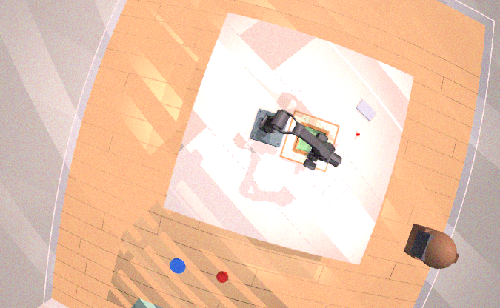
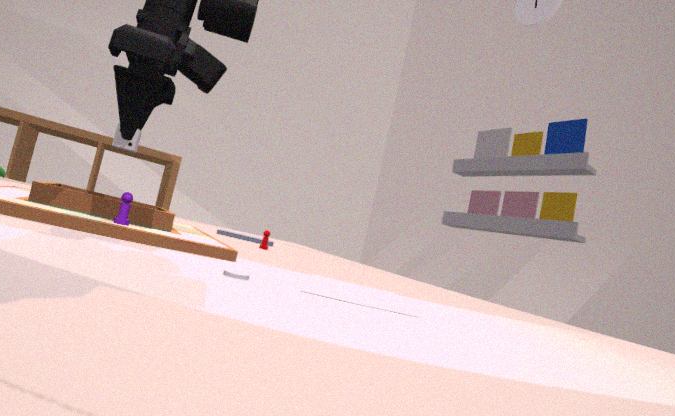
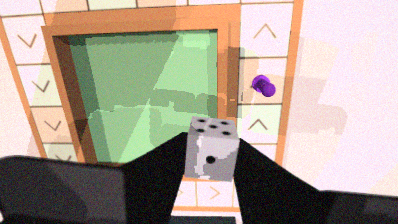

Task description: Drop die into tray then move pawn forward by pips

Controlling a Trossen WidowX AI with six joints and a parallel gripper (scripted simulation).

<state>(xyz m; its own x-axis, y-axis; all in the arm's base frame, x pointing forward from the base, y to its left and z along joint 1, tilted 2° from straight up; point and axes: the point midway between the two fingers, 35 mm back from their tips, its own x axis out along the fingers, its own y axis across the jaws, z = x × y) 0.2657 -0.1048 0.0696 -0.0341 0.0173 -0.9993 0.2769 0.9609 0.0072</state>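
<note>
The purple pawn lies 1 cm ahead of my gripper tip, 5 cm to the right of it and 7 cm below it. Round my gripper tip: white die (right at my gripper tip); then green dice tray (6 cm to the left, 10 cm below); then red pawn (29 cm ahead, 15 cm to the left, 9 cm below).
</note>
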